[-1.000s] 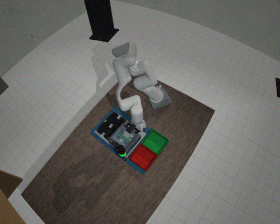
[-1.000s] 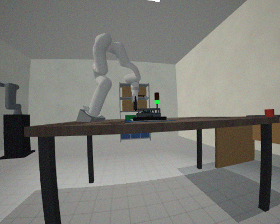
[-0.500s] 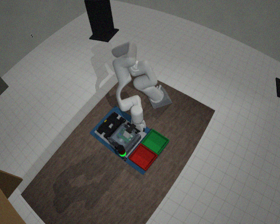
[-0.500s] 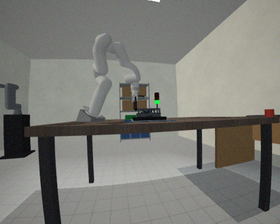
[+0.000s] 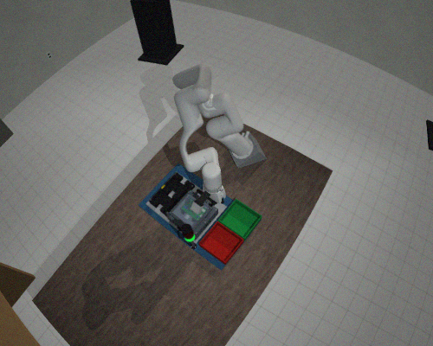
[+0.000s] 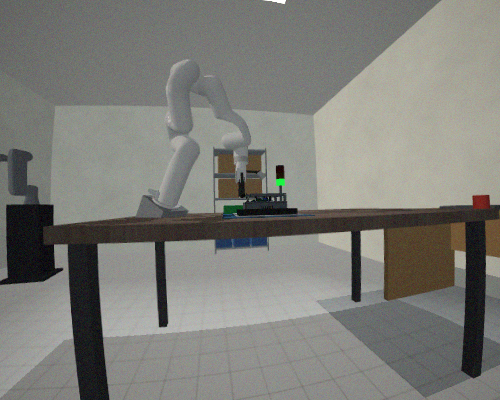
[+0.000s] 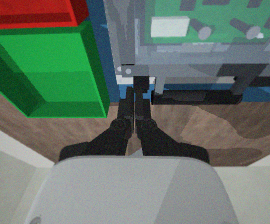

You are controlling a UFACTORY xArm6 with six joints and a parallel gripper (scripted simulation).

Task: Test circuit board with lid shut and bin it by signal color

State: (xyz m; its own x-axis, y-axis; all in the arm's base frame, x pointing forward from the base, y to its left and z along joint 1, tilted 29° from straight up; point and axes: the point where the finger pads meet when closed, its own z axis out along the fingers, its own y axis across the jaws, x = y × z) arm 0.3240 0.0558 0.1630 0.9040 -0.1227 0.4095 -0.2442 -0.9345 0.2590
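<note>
Right now my hand is 2 cm short of the black latch block, 1 cm to the left of it and 2 cm above it. From my hand the other things lie so: tester lid: 7 cm ahead, 8 cm to the right, 2 cm below; then tester plate: 7 cm ahead, 8 cm to the right, 4 cm below; then green circuit board: 6 cm ahead, 8 cm to the right, 4 cm below.
</note>
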